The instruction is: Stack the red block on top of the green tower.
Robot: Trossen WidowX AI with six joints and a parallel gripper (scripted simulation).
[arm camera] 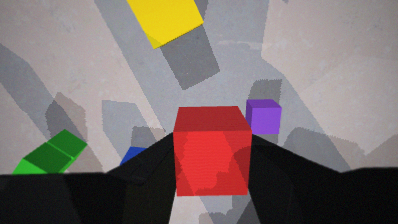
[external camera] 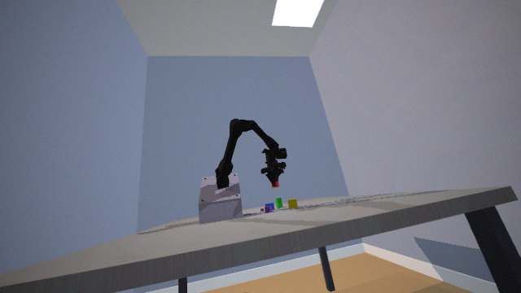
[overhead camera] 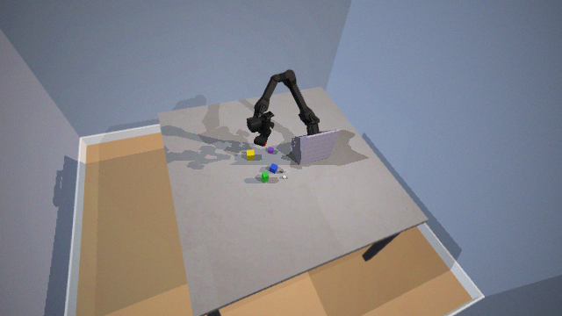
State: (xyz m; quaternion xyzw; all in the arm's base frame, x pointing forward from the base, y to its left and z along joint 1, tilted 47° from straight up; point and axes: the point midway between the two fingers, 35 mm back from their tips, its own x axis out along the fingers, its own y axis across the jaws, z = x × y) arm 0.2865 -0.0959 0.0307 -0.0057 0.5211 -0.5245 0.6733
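The blue block lies 2 cm behind my gripper tip, 12 cm to the left of it and 11 cm below it. From my gripper tip the other things lie so: purple block: 7 cm behind, 2 cm to the right, 12 cm below; red block: 1 cm above; yellow block: 7 cm ahead, 3 cm to the right, 11 cm below.
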